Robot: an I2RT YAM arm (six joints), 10 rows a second.
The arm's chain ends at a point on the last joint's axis. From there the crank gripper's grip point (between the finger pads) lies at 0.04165 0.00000 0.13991 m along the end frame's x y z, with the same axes.
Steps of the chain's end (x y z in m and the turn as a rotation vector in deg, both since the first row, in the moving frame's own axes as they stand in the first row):
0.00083 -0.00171 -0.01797 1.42 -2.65 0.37
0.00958 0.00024 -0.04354 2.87 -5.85 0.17
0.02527 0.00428 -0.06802 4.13 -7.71 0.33
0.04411 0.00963 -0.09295 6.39 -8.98 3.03
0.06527 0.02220 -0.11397 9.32 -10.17 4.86
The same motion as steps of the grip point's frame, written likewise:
-0.00567 -0.00495 -0.01623 1.42 -2.65 0.37
-0.00488 -0.00676 -0.04020 2.87 -5.85 0.17
0.00617 -0.00578 -0.06406 4.13 -7.71 0.33
0.02217 -0.00462 -0.08892 6.39 -8.98 3.03
0.04086 0.00154 -0.11040 9.32 -10.17 4.86

